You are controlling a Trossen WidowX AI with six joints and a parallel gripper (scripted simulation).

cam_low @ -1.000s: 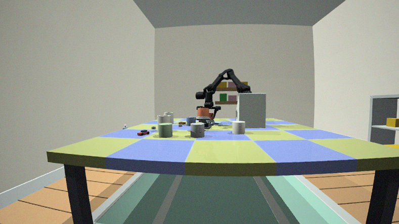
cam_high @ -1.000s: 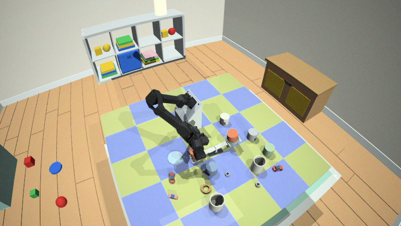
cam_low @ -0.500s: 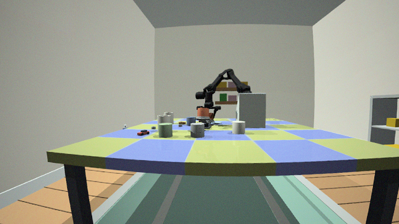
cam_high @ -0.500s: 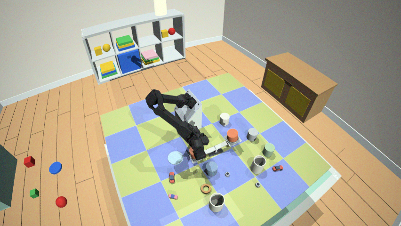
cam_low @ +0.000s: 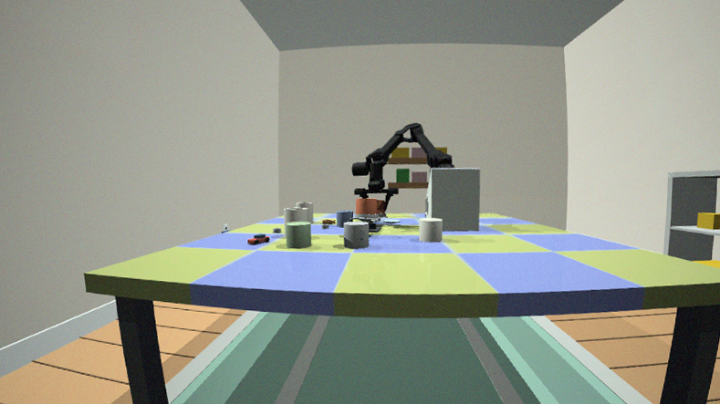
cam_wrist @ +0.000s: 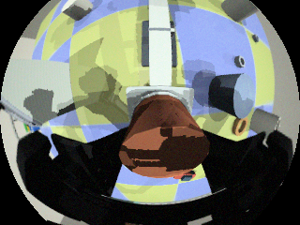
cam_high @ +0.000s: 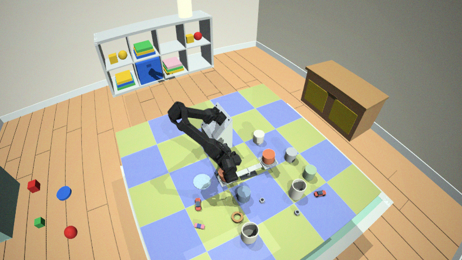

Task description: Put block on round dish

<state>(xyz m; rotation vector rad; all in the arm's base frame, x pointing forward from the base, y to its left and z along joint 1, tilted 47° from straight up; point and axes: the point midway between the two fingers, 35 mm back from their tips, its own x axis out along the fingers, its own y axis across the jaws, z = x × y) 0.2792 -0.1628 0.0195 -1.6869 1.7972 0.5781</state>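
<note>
Now: the pale blue round dish 120 mm to the right of my gripper tip, 60 mm below it and 60 mm behind it. Also, from my gripper tip: orange cup (20 mm to the right, 10 mm above); then blue-grey cylinder (150 mm ahead, 30 mm to the left, 20 mm below); then grey cylinder (440 mm to the left, 50 mm ahead, 20 mm below).
</note>
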